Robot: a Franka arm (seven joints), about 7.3 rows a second.
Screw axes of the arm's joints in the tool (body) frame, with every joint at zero. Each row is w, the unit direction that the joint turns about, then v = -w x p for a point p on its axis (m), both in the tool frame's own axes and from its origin. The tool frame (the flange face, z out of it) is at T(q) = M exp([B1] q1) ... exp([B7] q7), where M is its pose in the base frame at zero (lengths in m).
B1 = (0, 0, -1, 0, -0.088, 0)
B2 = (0, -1, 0, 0.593, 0, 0.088)
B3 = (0, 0, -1, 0, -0.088, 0)
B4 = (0, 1, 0, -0.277, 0, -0.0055)
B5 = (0, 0, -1, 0, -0.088, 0)
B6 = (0, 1, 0, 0.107, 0, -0.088)
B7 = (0, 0, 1, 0, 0, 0)
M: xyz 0.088 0 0.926 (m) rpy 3.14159 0 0 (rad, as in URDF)
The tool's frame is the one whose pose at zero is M.
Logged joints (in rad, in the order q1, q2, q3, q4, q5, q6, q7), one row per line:
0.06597 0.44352 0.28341 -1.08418 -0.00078 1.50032 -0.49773
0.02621 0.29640 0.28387 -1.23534 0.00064 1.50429 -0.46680
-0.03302 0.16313 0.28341 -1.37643 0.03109 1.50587 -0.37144
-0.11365 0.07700 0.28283 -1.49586 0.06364 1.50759 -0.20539
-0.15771 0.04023 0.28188 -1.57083 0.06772 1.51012 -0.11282
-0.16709 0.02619 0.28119 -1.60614 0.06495 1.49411 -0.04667
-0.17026 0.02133 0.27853 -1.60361 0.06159 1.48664 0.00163
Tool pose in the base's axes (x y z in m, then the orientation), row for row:
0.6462 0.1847 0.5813 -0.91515 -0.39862 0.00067 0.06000
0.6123 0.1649 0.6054 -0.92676 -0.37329 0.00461 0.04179
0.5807 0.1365 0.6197 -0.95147 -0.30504 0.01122 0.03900
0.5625 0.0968 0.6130 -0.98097 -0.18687 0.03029 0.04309
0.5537 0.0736 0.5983 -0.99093 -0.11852 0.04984 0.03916
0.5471 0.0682 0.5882 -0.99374 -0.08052 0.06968 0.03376
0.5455 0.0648 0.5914 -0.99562 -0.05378 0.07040 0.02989
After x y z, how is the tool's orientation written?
As a quaternion, x y z w.
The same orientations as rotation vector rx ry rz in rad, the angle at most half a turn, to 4 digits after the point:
-2.7701 -1.2066 0.0020
-2.8365 -1.1425 0.0141
-2.9171 -0.9352 0.0344
-3.0000 -0.5715 0.0926
-3.0378 -0.3633 0.1528
-3.0566 -0.2477 0.2143
-3.0697 -0.1658 0.2171

